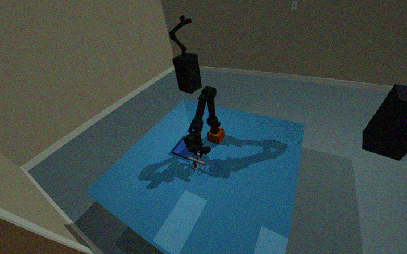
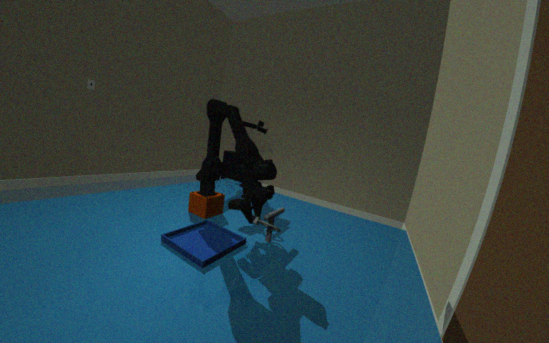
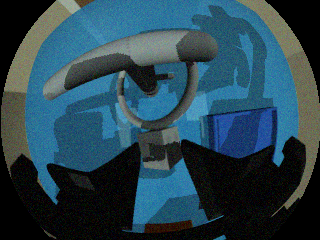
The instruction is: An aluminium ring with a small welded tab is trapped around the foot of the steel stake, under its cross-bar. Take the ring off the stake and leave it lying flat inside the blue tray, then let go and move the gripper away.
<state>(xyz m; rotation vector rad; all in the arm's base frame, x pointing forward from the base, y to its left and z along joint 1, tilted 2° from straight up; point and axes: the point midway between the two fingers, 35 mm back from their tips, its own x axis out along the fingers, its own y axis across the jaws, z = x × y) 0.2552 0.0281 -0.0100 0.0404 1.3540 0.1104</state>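
The aluminium ring lies 5 cm ahead of my gripper tip and 1 cm to the left of it. From my gripper tip the other things lie so: blue tray (5 cm behind, 17 cm to the right, 5 cm below).
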